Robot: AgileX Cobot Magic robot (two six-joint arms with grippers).
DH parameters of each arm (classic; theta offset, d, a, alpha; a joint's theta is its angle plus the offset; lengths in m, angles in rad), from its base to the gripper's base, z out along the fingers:
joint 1: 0 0.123 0 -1.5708
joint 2: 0.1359 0 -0.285 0
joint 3: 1.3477 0 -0.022 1.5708
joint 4: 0 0.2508 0 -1.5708
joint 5: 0 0 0.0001 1.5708
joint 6: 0 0.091 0 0
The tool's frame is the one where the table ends.
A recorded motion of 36 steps. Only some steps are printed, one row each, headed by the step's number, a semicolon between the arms.
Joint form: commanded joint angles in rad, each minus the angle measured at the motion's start. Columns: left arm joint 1, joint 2, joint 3, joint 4, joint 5, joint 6; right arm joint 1, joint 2, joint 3, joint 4, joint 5, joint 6.
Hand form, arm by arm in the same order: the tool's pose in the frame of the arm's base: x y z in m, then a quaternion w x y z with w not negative. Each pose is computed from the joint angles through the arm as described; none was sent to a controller.
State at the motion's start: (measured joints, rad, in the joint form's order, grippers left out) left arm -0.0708 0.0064 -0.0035 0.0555 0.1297 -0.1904; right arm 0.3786 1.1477 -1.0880 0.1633 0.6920 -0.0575
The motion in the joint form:
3: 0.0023 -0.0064 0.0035 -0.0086 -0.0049 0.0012; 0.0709 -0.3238 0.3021 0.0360 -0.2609 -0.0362
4: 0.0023 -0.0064 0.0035 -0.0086 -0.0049 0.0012; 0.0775 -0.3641 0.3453 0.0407 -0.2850 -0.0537
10: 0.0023 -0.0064 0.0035 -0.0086 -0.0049 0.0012; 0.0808 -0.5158 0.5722 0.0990 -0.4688 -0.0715
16: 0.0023 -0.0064 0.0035 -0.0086 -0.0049 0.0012; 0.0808 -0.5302 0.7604 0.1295 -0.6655 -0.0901
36: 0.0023 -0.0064 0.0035 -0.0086 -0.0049 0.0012; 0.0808 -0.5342 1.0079 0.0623 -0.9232 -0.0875
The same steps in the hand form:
3: 0.0564 -0.0033 0.2019 0.69009 -0.02872 0.71966 -0.07102; 0.1501 0.0808 0.3575 0.53343 -0.17145 0.80797 0.18233
4: 0.0564 -0.0033 0.2019 0.69009 -0.02872 0.71966 -0.07102; 0.1421 0.0778 0.3518 0.54264 -0.17716 0.80061 0.18215
10: 0.0564 -0.0033 0.2019 0.69009 -0.02872 0.71966 -0.07102; 0.1181 0.0643 0.3136 0.58246 -0.14773 0.77402 0.19950
16: 0.0564 -0.0033 0.2019 0.69009 -0.02872 0.71966 -0.07102; 0.1170 0.0587 0.2684 0.59296 -0.12489 0.77295 0.18802
36: 0.0564 -0.0033 0.2019 0.69009 -0.02872 0.71966 -0.07102; 0.1058 0.0472 0.2088 0.60787 -0.13343 0.76909 0.14558

